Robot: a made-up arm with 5 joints.
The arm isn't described. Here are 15 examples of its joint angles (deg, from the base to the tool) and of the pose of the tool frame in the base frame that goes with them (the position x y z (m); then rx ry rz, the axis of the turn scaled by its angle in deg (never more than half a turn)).
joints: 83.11 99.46 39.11 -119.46 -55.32
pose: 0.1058 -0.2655 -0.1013 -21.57 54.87 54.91
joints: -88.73 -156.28 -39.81 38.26 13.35
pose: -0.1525 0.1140 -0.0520 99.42 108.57 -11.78
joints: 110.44 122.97 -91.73 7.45 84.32
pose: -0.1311 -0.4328 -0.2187 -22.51 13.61 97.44
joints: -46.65 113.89 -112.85 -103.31 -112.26
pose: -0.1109 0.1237 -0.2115 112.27 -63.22 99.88
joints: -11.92 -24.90 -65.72 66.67 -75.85
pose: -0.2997 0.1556 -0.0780 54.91 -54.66 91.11
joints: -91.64 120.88 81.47 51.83 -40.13
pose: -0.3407 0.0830 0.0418 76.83 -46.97 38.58
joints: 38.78 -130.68 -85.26 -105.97 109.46
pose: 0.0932 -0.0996 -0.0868 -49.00 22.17 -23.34
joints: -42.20 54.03 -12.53 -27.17 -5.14
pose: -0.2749 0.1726 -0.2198 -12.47 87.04 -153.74
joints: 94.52 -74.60 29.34 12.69 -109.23
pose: 0.1387 -0.2434 0.0488 80.76 -10.12 76.12
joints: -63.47 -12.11 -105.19 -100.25 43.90
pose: -0.3292 -0.0165 -0.1609 21.95 2.35 -62.32
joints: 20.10 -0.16 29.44 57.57 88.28
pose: 0.1026 0.2211 -0.0402 -5.25 -134.61 -55.11
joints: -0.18 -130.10 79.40 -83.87 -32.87
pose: -0.0376 0.1094 -0.1143 -113.80 -19.00 14.50
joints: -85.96 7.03 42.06 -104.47 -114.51
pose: -0.3698 0.0091 -0.1614 32.47 34.79 -90.34
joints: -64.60 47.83 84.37 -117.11 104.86
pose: -0.1997 0.1576 -0.2259 -155.77 -5.77 23.34
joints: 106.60 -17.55 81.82 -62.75 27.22
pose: 0.1002 -0.3404 -0.1608 50.26 -151.93 -10.59
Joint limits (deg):
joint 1: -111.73..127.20
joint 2: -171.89..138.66
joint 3: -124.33..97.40
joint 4: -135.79..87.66
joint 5: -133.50..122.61
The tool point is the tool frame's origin. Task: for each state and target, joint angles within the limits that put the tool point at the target. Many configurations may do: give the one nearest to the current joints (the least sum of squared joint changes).
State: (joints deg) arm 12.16 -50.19 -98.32 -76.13 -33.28
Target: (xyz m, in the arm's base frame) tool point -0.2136 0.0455 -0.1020
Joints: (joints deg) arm -32.66 -34.04 -78.50 -119.82 -19.37
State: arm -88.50 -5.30 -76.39 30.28 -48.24
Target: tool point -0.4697 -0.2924 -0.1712
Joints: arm -100.65 -3.09 -60.85 46.11 -54.82
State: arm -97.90 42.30 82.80 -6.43 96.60
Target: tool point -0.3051 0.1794 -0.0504
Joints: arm -73.65 87.23 97.40 19.70 85.88
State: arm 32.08 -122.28 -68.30 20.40 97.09
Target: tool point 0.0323 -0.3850 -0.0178
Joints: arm 70.91 -165.40 -39.87 60.78 103.39
